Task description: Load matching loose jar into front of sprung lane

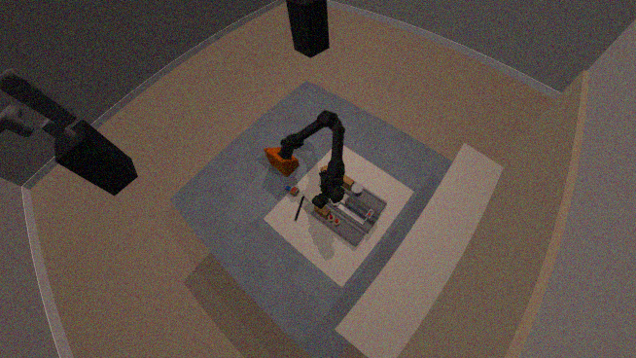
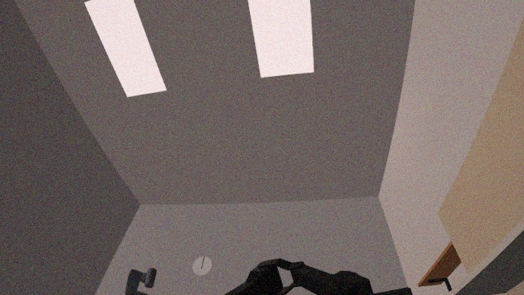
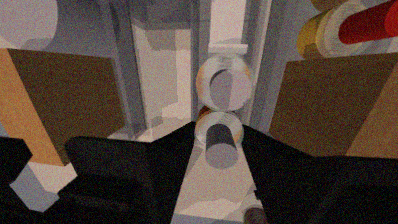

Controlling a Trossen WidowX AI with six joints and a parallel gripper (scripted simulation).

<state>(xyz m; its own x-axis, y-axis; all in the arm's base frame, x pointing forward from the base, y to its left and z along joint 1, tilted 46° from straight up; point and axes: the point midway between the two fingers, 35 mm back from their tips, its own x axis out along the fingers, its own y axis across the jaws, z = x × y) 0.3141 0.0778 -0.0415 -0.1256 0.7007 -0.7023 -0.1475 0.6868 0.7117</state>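
Now: the white mat 6 cm ahead of my gripper tip, 2 cm to the left of it and 3 cm below it. The rest, counted from my gripper tip: black stick 7 cm behind, 14 cm to the right, 2 cm below; grey disc 7 cm ahead, 14 cm to the left; grey lane rack 15 cm ahead, 5 cm to the left, 1 cm below.
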